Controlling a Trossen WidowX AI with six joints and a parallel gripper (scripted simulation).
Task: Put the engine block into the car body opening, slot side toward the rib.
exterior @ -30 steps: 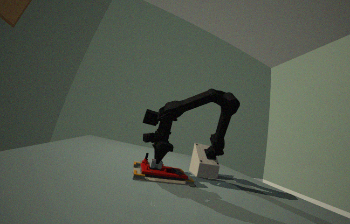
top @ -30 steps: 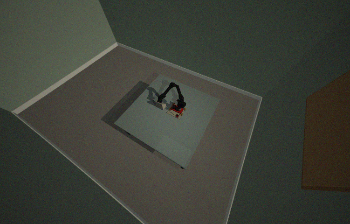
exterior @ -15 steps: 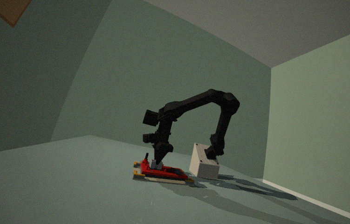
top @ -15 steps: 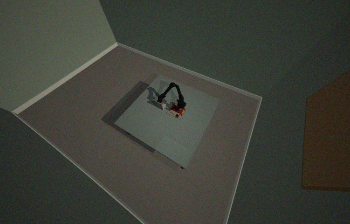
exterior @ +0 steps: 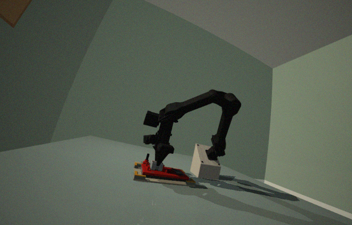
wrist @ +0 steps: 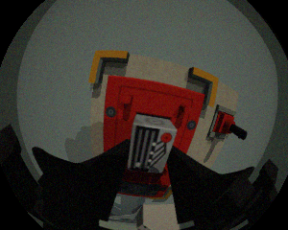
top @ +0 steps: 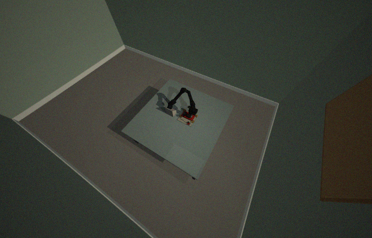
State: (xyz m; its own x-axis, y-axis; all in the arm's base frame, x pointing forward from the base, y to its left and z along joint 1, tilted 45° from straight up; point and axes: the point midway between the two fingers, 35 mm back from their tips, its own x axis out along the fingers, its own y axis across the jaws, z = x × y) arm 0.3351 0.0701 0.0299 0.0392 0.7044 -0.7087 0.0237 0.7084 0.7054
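Right now the grey engine block is 10 mm below my gripper tip.
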